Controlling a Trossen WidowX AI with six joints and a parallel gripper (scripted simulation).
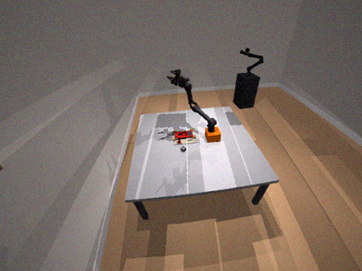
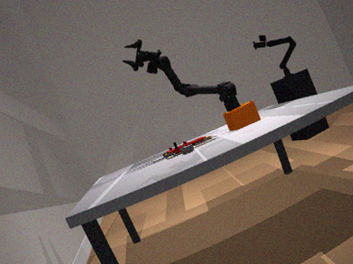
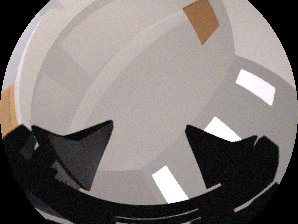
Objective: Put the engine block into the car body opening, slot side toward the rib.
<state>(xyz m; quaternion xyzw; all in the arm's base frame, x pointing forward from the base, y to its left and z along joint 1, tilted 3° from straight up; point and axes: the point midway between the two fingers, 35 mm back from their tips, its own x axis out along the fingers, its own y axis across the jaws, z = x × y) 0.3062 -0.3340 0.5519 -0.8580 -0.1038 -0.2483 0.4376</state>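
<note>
Right now the grey engine block is 4 cm behind my gripper tip, 45 cm to the left of it and 63 cm below it.
</note>
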